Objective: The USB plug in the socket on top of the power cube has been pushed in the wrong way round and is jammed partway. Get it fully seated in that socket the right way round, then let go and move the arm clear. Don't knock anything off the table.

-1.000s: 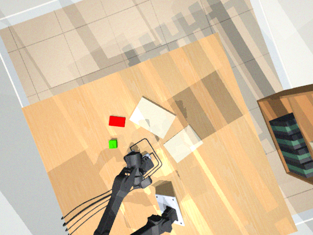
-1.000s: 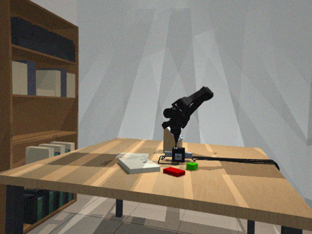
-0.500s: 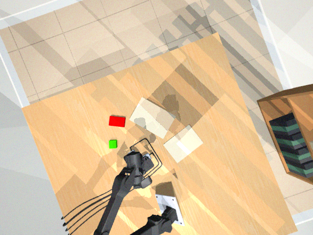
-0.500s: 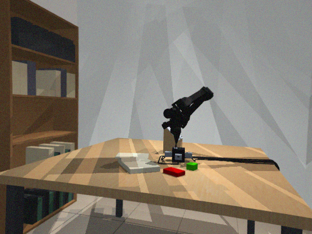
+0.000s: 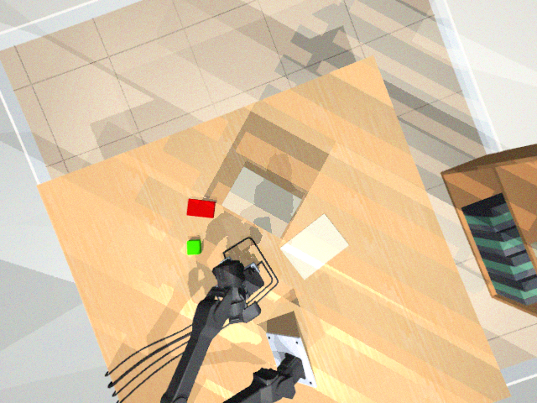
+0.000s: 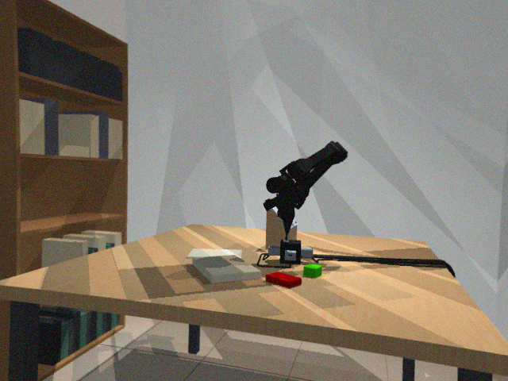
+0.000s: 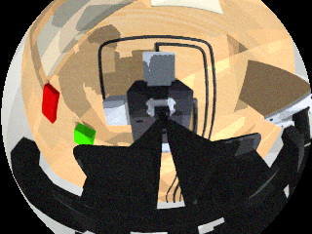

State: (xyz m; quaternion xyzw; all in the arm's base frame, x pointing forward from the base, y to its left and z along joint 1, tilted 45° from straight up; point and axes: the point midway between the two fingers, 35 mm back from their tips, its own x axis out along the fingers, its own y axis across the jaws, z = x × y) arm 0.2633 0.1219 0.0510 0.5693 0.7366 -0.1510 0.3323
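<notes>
My gripper tip is 20 mm above the USB plug. The rest, counted from my gripper tip: book: 240 mm ahead, 130 mm to the right, 90 mm below; red block: 270 mm ahead, 100 mm below, 90 mm to the left; green block: 140 mm to the left, 140 mm ahead, 90 mm below.
</notes>
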